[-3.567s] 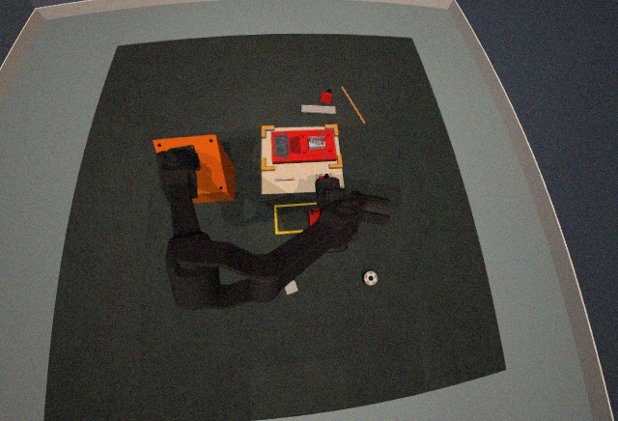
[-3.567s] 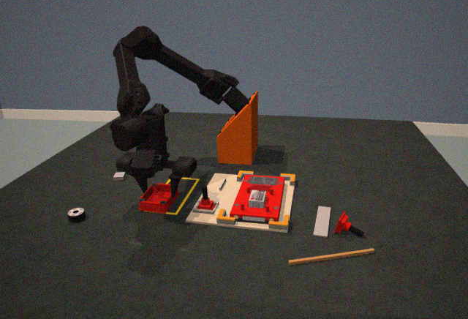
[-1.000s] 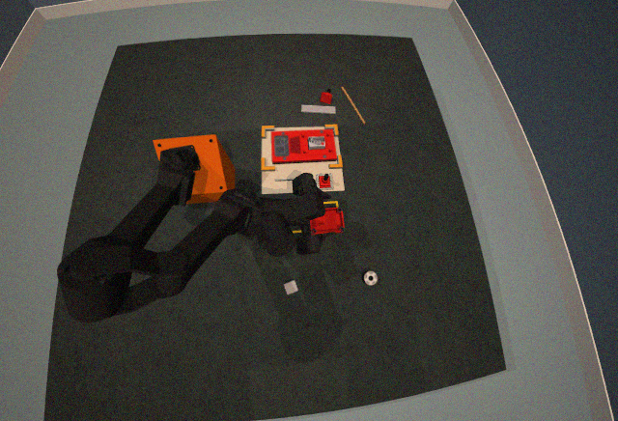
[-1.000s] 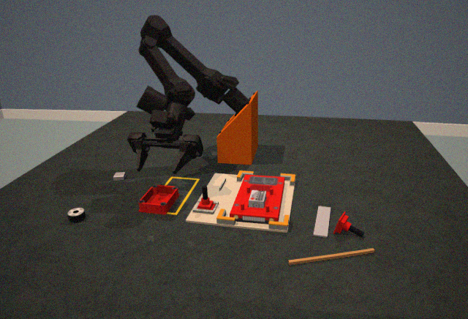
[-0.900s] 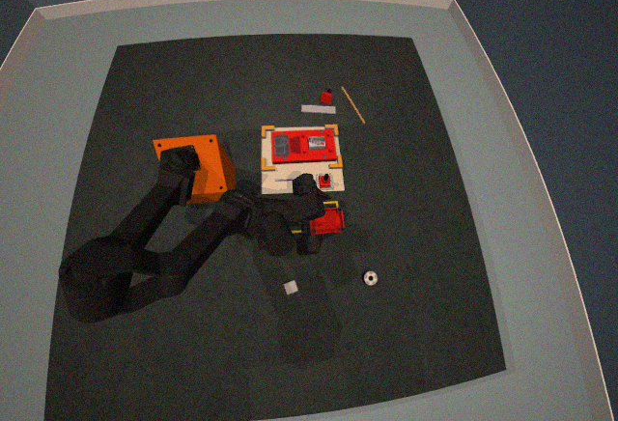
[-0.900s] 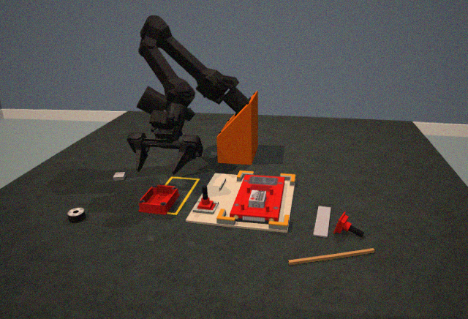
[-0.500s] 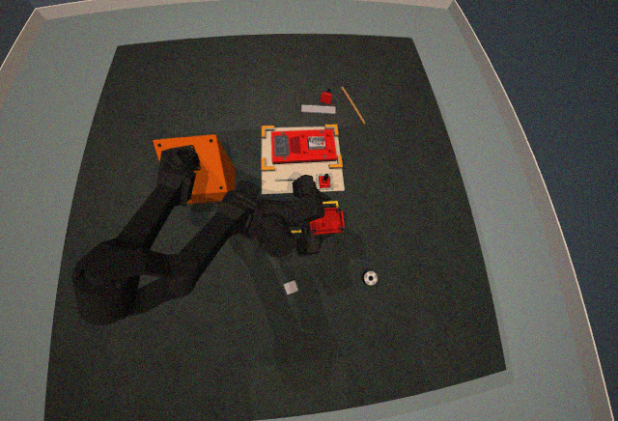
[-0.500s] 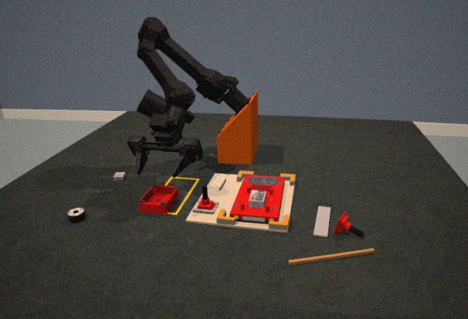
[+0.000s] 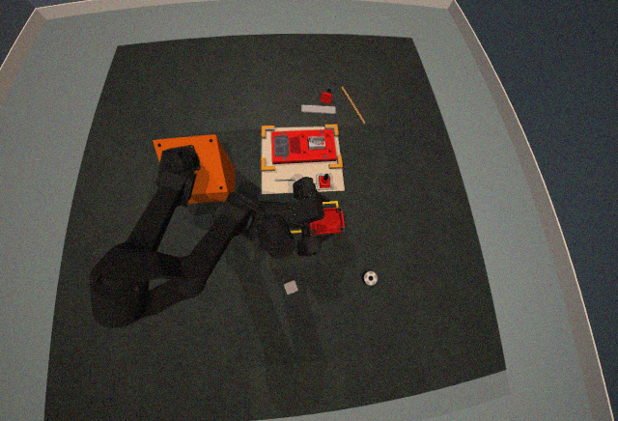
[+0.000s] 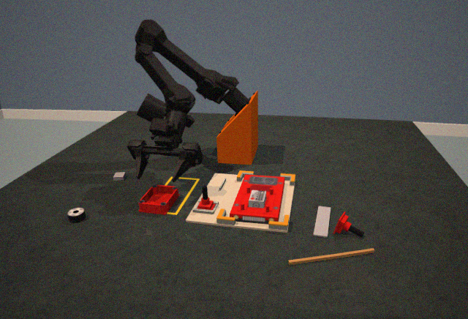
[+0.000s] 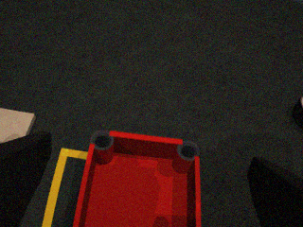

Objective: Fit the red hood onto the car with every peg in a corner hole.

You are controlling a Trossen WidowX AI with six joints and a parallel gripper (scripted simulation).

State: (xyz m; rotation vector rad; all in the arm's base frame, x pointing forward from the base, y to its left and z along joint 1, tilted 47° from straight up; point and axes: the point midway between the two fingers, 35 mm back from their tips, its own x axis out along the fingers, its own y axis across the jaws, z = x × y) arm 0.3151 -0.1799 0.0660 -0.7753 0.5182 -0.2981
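My gripper tip is now 1 cm past the red hood and 6 cm above it. Also, from my gripper tip: grey engine block: 25 cm to the left, 5 cm below; wooden stick: 16 cm ahead, 40 cm to the left, 7 cm below; white bar: 4 cm ahead, 39 cm to the left, 7 cm below.
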